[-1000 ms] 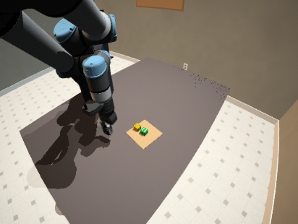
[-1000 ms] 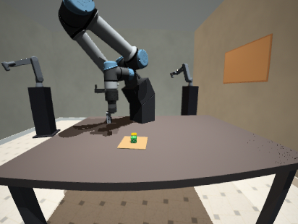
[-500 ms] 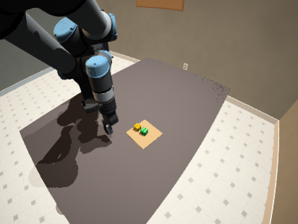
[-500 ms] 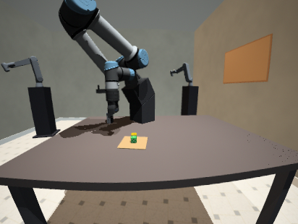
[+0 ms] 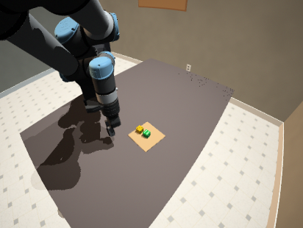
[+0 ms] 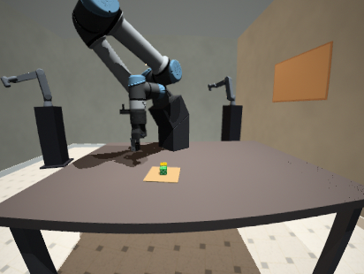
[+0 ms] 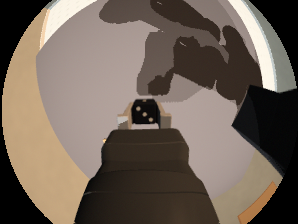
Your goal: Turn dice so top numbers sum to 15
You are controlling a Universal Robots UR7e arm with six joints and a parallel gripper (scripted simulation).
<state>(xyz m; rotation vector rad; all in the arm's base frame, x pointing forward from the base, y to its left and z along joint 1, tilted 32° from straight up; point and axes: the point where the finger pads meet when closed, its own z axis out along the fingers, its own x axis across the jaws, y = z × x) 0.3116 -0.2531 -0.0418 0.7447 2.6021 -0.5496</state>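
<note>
Now: hand right at the black die. From my hand the other things lie so: yellow die (120 mm to the left, 90 mm below, 90 mm ahead); green die (130 mm ahead, 110 mm to the left, 90 mm below); tan mat (130 mm ahead, 110 mm to the left, 100 mm below).
</note>
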